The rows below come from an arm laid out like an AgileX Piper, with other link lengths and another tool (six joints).
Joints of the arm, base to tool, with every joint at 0 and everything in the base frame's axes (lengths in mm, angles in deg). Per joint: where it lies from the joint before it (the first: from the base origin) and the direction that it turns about. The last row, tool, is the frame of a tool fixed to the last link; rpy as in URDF.
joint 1: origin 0.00 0.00 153.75 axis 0 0 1
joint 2: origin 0.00 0.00 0.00 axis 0 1 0
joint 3: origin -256.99 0.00 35.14 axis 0 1 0
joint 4: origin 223.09 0.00 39.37 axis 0.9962 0 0.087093
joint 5: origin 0.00 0.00 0.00 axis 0 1 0
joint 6: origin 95.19 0.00 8.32 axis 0.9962 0 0.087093
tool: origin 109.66 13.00 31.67 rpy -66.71 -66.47 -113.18
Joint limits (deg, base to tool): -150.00..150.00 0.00..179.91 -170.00..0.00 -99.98..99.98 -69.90..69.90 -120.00..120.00
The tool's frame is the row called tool.
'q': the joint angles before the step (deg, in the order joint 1, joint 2, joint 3, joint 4, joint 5, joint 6). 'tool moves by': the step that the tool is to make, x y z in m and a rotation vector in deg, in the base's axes. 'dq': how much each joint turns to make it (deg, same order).
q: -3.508, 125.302, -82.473, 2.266, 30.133, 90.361
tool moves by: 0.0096, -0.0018, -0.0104, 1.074, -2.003, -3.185
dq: 0.001, 2.463, -0.848, -0.051, -3.615, 3.377
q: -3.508, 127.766, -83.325, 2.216, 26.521, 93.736
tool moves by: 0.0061, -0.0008, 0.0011, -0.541, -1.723, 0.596
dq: -0.007, 0.316, -0.006, -0.165, -2.054, -0.614
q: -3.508, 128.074, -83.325, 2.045, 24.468, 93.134
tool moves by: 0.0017, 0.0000, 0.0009, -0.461, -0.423, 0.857
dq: -0.005, 0.000, 0.014, 0.006, -0.451, -0.977
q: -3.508, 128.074, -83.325, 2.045, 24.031, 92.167
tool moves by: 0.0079, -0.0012, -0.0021, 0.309, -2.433, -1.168
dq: 0.001, 0.982, -0.001, -0.059, -3.410, 1.257
